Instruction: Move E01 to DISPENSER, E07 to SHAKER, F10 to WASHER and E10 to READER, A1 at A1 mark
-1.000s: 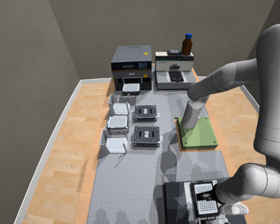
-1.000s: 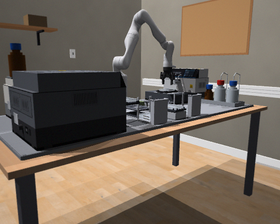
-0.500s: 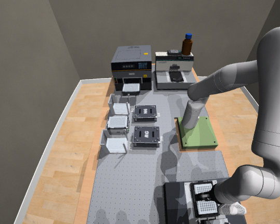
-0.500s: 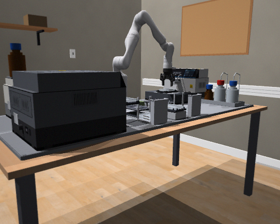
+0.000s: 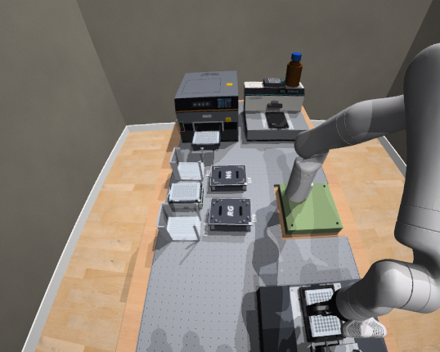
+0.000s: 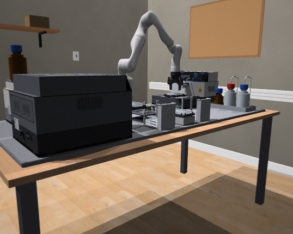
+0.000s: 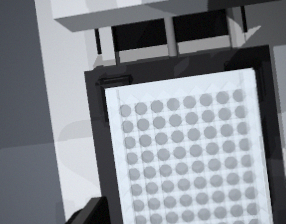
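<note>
My hand is 50 mm above the washer nest. Also, from my hand: DONE label (370 mm ahead, 320 mm to the right, 130 mm below); then nest RG (370 mm to the right, 270 mm ahead, 70 mm below); then A1 corner mark (320 mm to the right, 190 mm ahead, 70 mm below).
</note>
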